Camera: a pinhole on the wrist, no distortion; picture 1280 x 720 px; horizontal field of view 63.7 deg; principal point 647.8 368.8 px. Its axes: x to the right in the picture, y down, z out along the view. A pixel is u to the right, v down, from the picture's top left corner.
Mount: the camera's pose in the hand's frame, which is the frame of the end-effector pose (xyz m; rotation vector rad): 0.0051 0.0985 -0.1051 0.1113 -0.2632 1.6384
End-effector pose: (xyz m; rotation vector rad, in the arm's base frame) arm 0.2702 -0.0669 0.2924 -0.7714 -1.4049 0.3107
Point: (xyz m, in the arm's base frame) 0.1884 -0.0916 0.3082
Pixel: 151 438
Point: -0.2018 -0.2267 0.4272
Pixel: 163 470
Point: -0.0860 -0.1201 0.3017
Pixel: 399 505
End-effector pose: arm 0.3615 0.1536 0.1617 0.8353 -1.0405 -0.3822
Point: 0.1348 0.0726 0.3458
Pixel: 917 116
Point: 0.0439 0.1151 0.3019
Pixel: 937 373
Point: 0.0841 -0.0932 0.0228
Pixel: 177 456
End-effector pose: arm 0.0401 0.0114 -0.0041 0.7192 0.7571 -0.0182
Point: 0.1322 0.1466 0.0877
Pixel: outside the picture
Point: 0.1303 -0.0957 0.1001
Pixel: 557 392
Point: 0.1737 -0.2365 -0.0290
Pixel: 126 183
